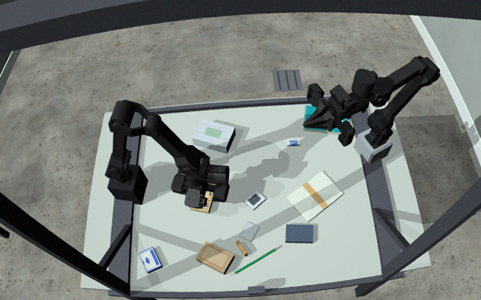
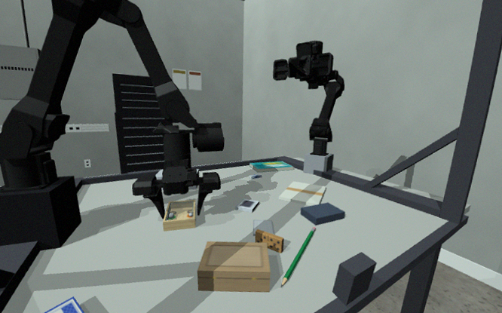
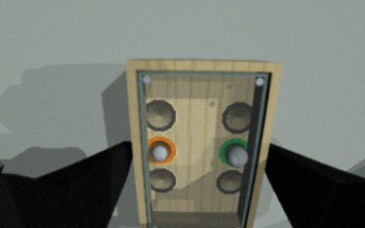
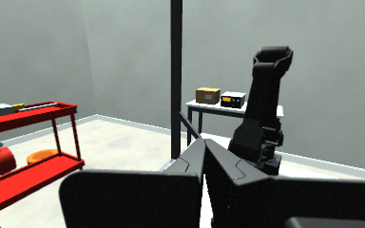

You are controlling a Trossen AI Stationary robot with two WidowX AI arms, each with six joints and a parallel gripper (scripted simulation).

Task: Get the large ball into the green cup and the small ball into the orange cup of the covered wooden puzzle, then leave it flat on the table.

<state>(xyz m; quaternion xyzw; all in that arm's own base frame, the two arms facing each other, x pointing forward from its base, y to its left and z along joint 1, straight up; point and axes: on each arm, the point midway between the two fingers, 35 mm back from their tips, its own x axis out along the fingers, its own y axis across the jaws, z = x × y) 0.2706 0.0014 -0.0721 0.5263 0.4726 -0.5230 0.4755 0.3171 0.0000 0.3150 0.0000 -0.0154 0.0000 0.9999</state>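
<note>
Right now my left hand is 30 mm above the covered wooden puzzle. Also, from my left hand: dark blue block (190 mm behind, 290 mm to the right, 30 mm below); grey square tile (40 mm behind, 170 mm to the right, 30 mm below); white box (240 mm ahead, 70 mm to the right, 20 mm below).
</note>
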